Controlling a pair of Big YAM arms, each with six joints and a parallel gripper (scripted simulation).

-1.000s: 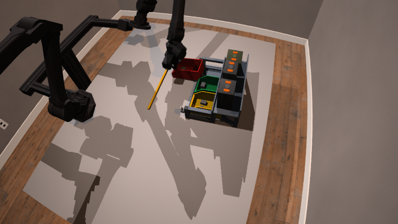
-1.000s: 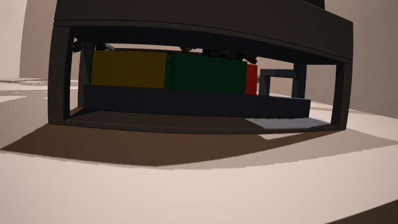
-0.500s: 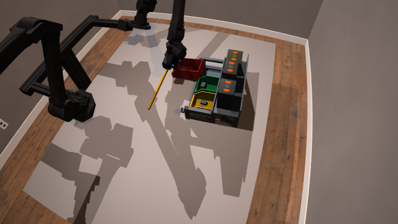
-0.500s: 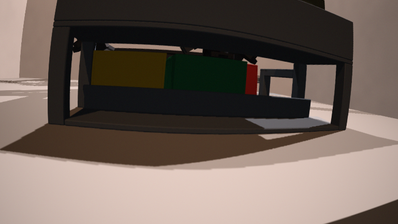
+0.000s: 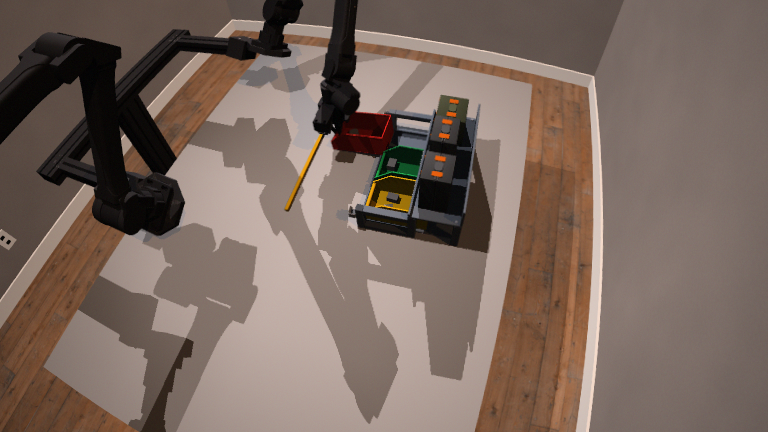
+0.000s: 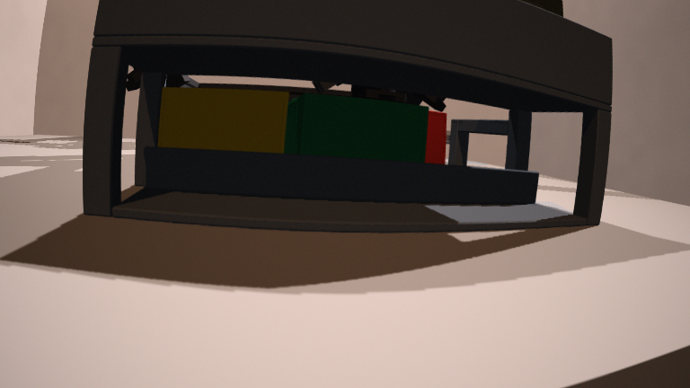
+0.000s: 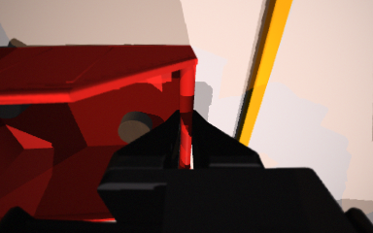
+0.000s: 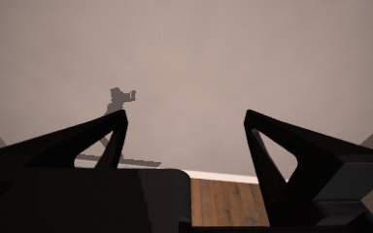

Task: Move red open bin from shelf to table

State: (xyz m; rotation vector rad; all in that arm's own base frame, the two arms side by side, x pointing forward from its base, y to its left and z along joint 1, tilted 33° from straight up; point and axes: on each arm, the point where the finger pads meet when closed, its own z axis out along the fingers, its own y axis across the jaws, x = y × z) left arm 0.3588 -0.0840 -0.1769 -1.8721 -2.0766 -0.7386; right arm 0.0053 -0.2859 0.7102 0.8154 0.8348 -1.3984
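Right now the red open bin is 8 cm ahead of my left hand and 2 cm above it. Round my left hand: grey shelf 28 cm ahead, 10 cm to the right, 4 cm above; then green bin 25 cm ahead, 10 cm to the right, 1 cm above.
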